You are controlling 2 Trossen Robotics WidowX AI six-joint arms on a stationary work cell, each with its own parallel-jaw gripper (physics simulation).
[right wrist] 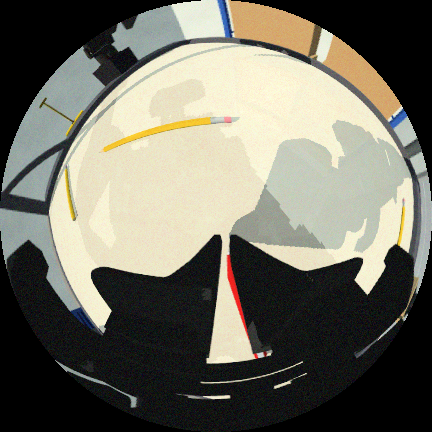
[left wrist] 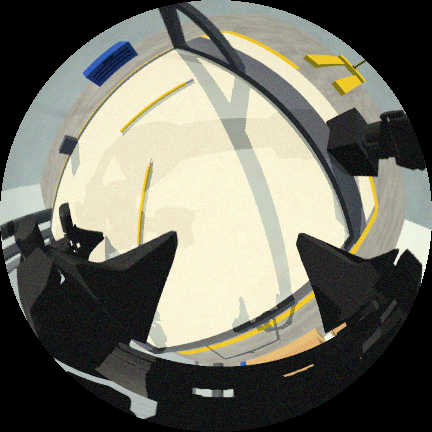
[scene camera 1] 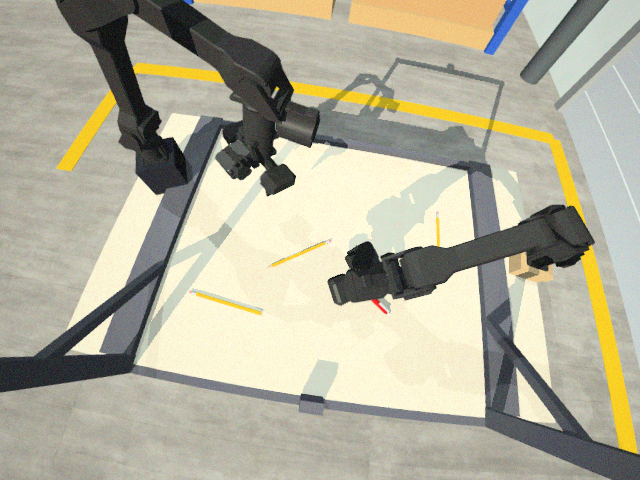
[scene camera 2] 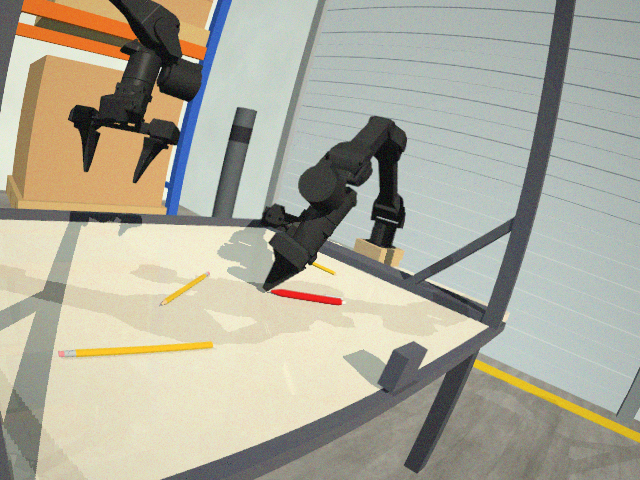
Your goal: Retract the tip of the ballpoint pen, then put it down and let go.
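Pixels of known places: left gripper, between the fingertips: [left wrist: 240, 238] [scene camera 1: 257, 181] [scene camera 2: 109, 177]; right gripper, between the fingertips: [right wrist: 224, 240] [left wrist: 102, 234] [scene camera 2: 265, 289]; left arm's base, origin of its link: [left wrist: 368, 140] [scene camera 1: 154, 154]; right arm's base, origin of its link: [scene camera 1: 536, 257] [scene camera 2: 380, 244].
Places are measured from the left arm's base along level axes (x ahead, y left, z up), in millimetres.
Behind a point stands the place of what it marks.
The red ballpoint pen [scene camera 1: 379, 305] @(x 471, y -517, z -94 mm) [scene camera 2: 310, 297] @(x 454, y -492, z -98 mm) [right wrist: 230, 272] @(x 429, y -442, z -96 mm) lies on the cream table top. The arm hides part of it in scene camera 1, and the right finger covers much of it in the right wrist view. Whether its point is out cannot be seen. My right gripper [scene camera 2: 265, 288] @(x 420, y -421, z -99 mm) [right wrist: 224, 240] @(x 420, y -421, z -99 mm) is shut, with a thin gap between its tips, low at the pen's left end in scene camera 2. The pen shows beneath the right finger, not clamped between the fingertips. My left gripper [scene camera 1: 255, 167] [scene camera 2: 110, 176] @(x 249, y -184, z 42 mm) [left wrist: 240, 238] @(x 249, y -184, z 42 mm) is open and empty, high above the table.
One yellow pencil [scene camera 1: 299, 253] @(x 312, y -331, z -99 mm) [scene camera 2: 184, 288] @(x 300, y -334, z -100 mm) [right wrist: 160, 129] @(x 335, y -330, z -101 mm) lies left of the pen in scene camera 1. Another pencil [scene camera 1: 227, 302] @(x 110, y -410, z -99 mm) [scene camera 2: 136, 349] @(x 97, y -407, z -100 mm) [left wrist: 156, 102] @(x 102, y -402, z -103 mm) lies farther left. A third pencil [scene camera 1: 437, 229] @(x 720, y -360, z -100 mm) [scene camera 2: 324, 268] @(x 678, y -450, z -101 mm) lies beyond the right arm. A dark frame edges the table.
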